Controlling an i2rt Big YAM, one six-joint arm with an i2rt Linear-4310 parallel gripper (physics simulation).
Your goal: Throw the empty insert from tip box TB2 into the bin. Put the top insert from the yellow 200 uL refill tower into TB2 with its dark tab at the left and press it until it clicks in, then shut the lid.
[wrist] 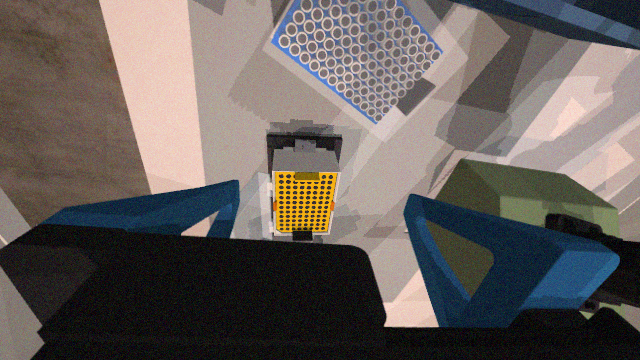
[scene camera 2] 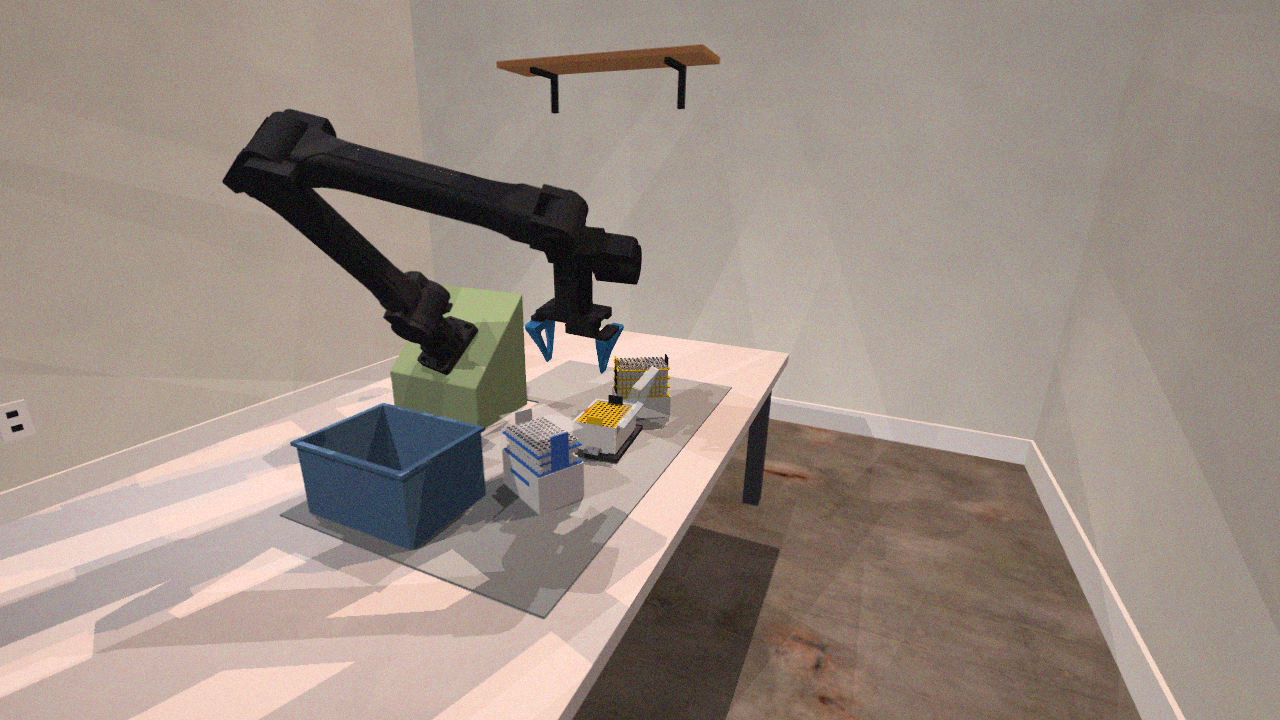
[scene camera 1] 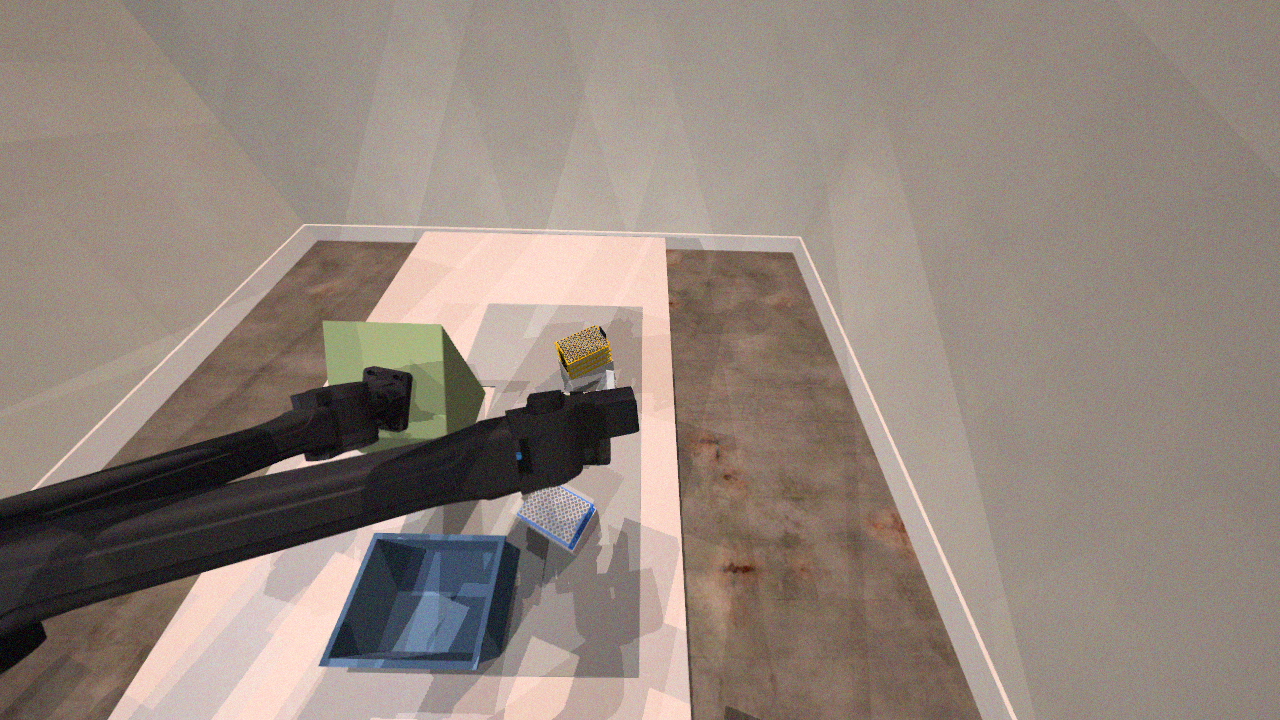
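My gripper is open and empty, high above the table, with its blue fingers wide apart. In the wrist view tip box TB2 shows below and between the fingers, on a dark base. The yellow empty insert sits in it. Its clear lid stands open at the side. The yellow refill tower stands behind TB2, filled with tips; the wrist view does not show it. The blue bin stands open-topped. The arm hides most of TB2 in scene camera 1.
A blue-and-white tip tower stands between the bin and TB2. A green sloped block stands by the arm's base. A grey mat lies on the table. A wooden shelf hangs on the wall.
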